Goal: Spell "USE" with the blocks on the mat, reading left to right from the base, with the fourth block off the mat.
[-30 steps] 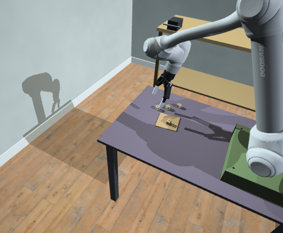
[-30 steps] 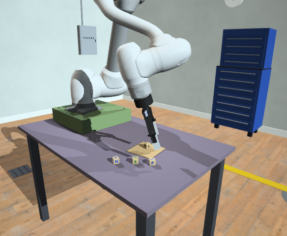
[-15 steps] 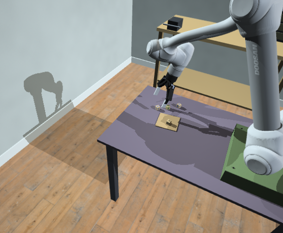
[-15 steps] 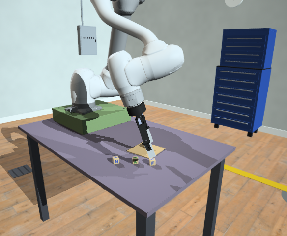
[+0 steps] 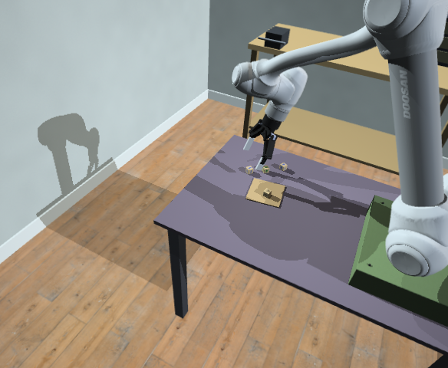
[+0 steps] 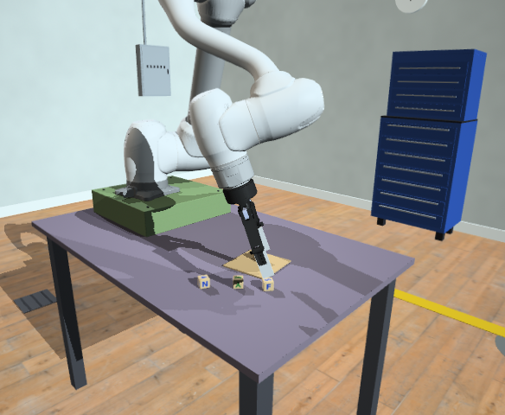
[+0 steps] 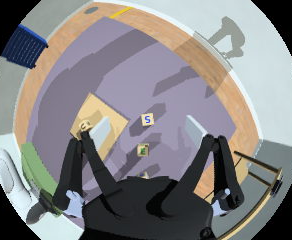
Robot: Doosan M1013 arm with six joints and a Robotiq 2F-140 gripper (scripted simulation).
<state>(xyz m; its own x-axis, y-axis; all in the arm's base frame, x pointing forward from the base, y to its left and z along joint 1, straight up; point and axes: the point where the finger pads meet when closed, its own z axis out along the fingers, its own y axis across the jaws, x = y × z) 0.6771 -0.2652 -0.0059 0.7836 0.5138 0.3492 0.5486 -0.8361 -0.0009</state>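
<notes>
The block lies 140 mm behind my hand, 70 mm to the right of it and 70 mm below it.
</notes>
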